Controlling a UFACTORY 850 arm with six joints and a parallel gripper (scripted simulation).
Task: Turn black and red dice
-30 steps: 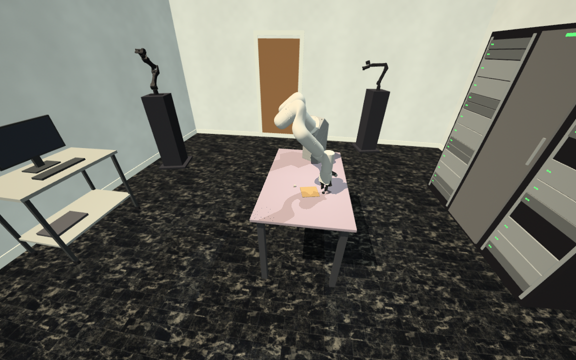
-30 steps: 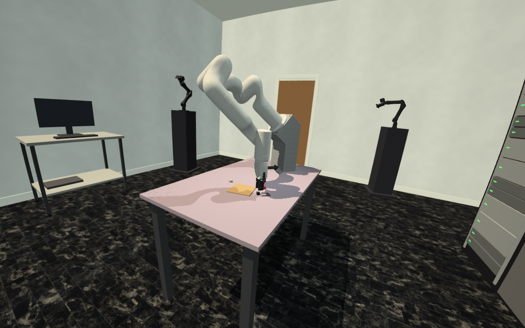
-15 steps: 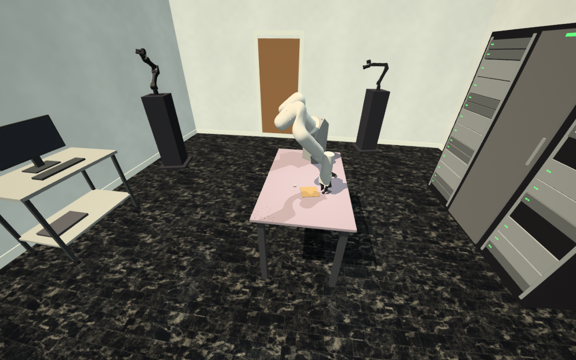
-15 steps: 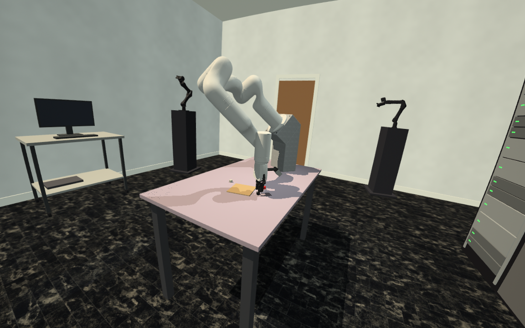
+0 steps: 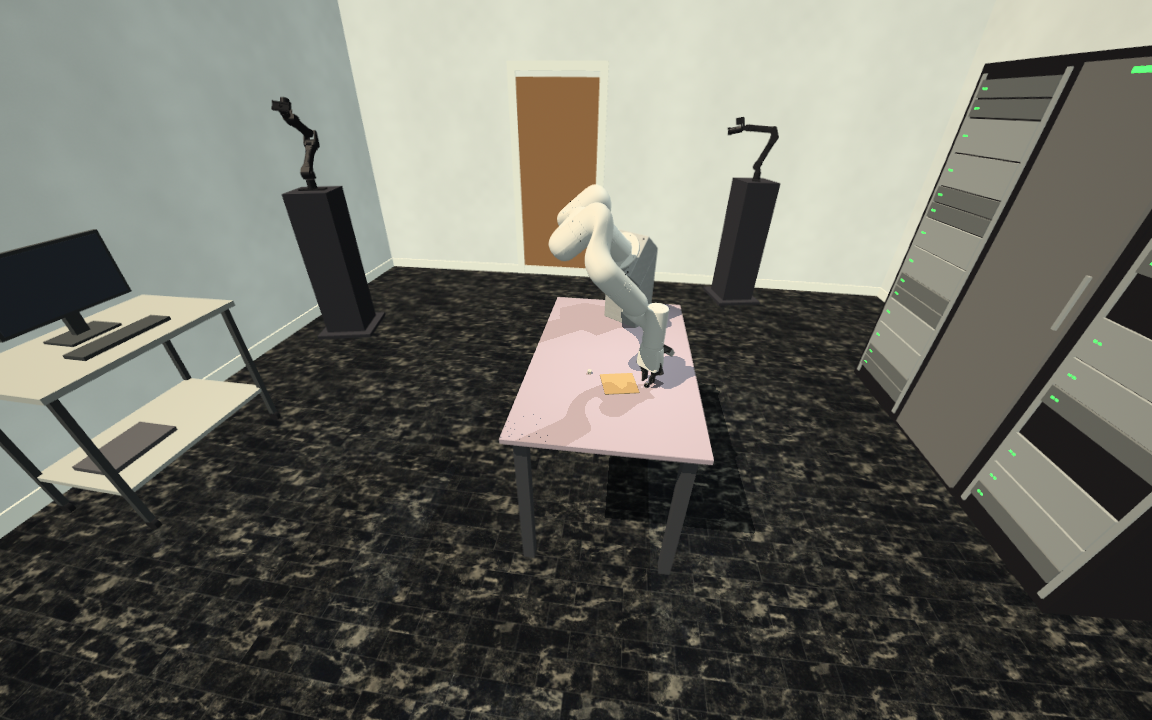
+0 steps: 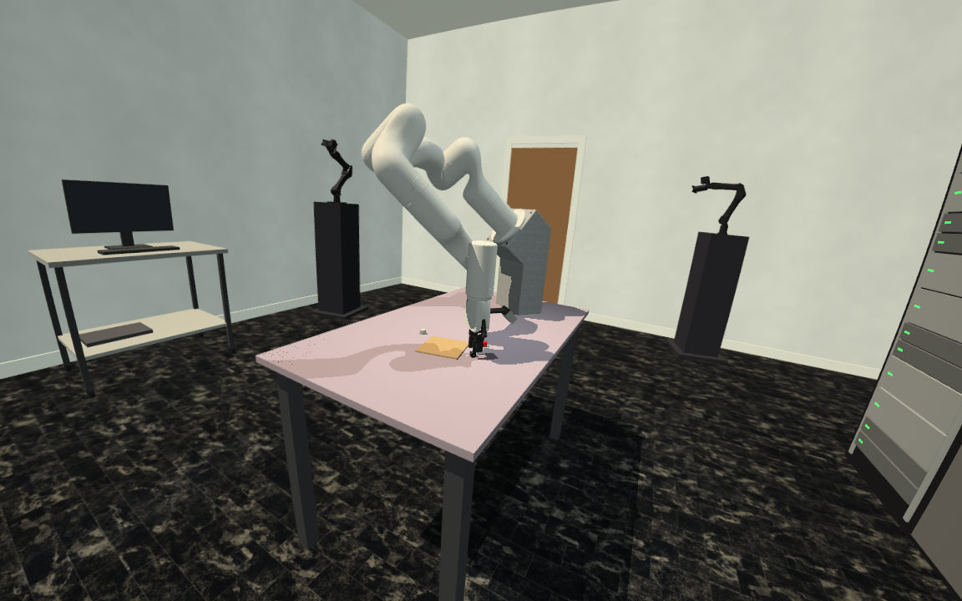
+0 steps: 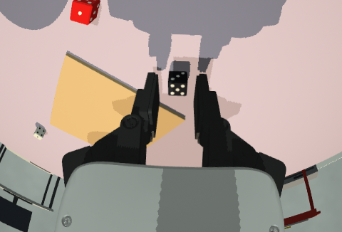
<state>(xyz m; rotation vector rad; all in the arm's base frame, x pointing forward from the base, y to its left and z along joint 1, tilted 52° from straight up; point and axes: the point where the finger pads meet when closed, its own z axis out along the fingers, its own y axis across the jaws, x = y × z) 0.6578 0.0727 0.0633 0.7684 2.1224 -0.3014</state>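
The black die is 3 cm below my hand and 1 cm to the right of it. From my hand the other things lie so: mat (11 cm to the right, 4 cm below, 3 cm behind); red die (9 cm behind, 3 cm below, 1 cm to the left); white die (22 cm to the right, 11 cm behind, 3 cm below).
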